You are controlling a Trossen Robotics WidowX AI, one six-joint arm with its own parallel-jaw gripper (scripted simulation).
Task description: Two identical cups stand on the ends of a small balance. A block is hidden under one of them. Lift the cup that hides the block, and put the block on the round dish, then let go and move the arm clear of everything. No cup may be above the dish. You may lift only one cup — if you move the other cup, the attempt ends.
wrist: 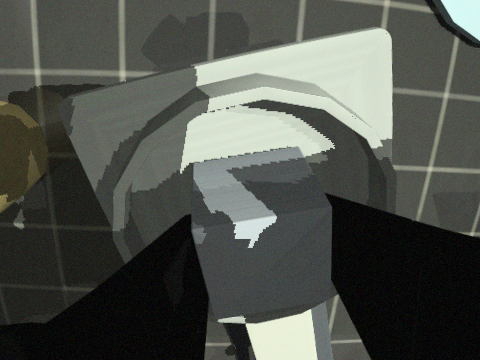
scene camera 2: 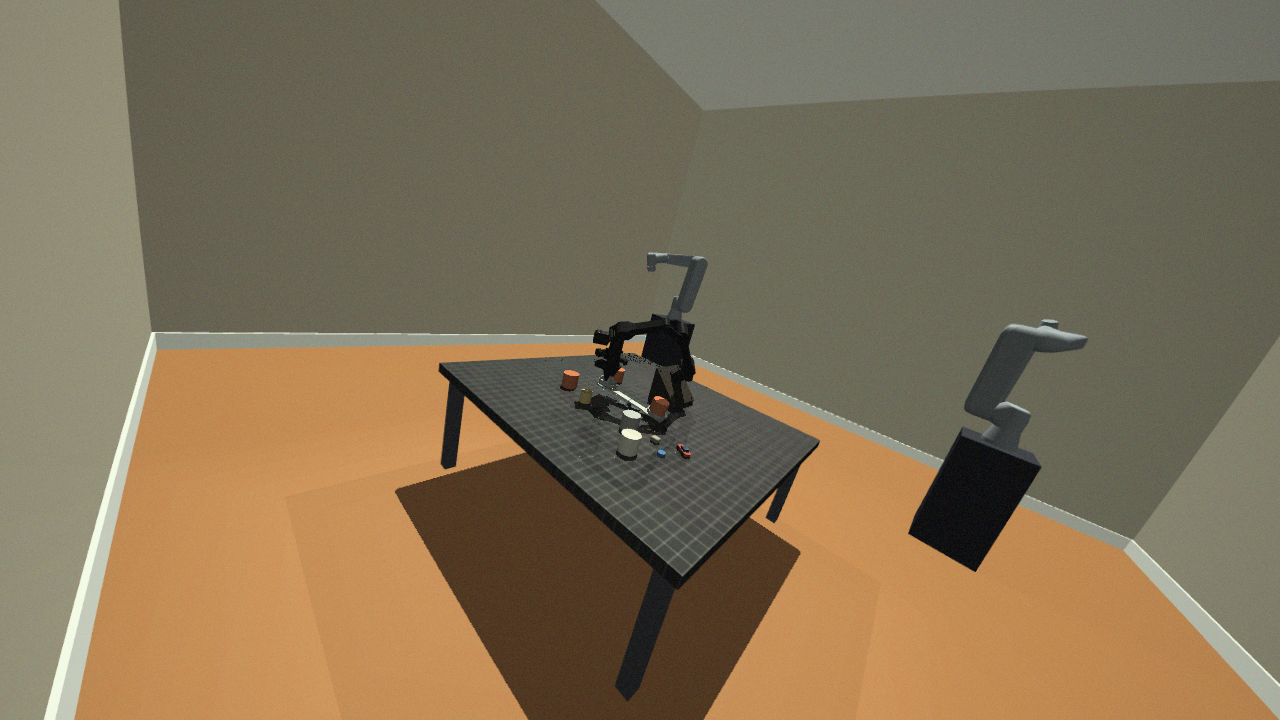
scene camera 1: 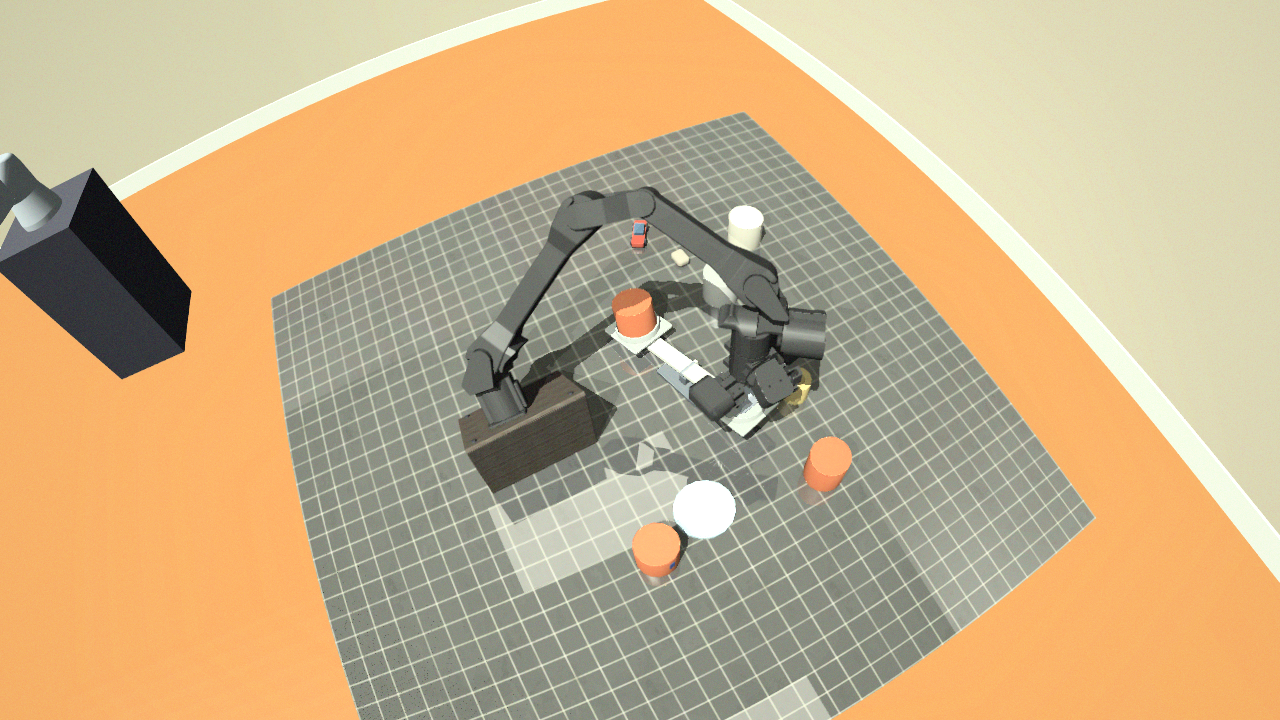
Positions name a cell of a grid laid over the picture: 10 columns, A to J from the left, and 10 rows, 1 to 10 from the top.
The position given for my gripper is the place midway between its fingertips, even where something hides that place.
Observation:
My gripper (scene camera 1: F6) carries a grey block (wrist: F7). Further things: an orange cup (scene camera 1: F8), an orange cup (scene camera 1: E5) and an orange cup (scene camera 1: G7).
My gripper also shows in the wrist view (wrist: F7).

